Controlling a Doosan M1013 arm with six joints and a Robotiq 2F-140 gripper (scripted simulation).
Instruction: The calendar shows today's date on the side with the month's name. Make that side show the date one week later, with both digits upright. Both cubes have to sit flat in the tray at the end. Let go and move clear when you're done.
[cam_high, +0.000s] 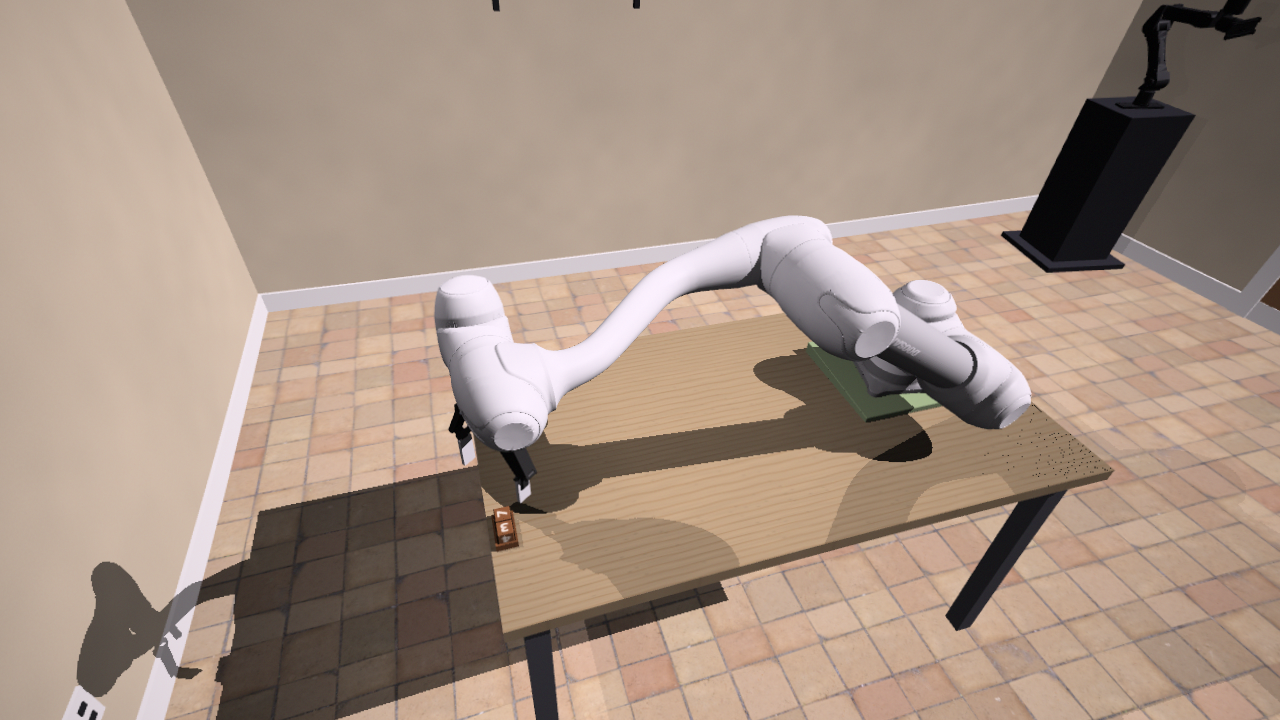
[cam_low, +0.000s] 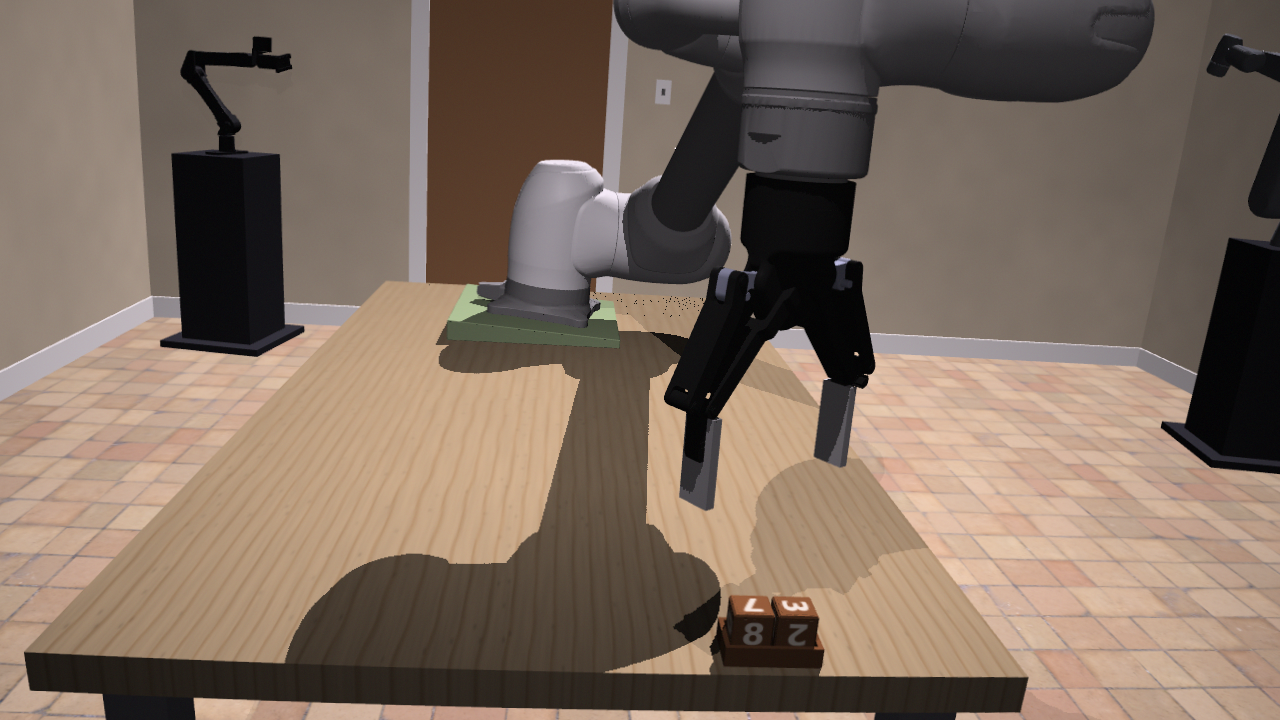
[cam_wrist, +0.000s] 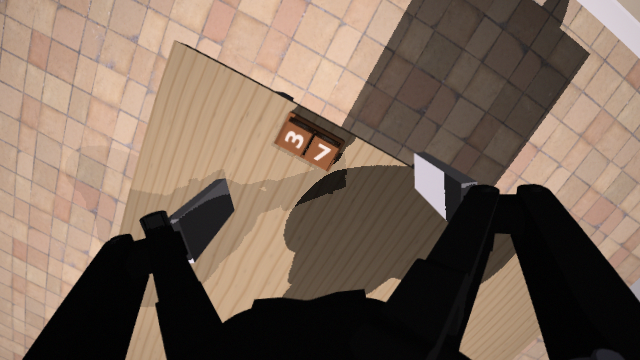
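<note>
Now: hand 2 cm to the right of the brown tray and 15 cm above it.
</note>
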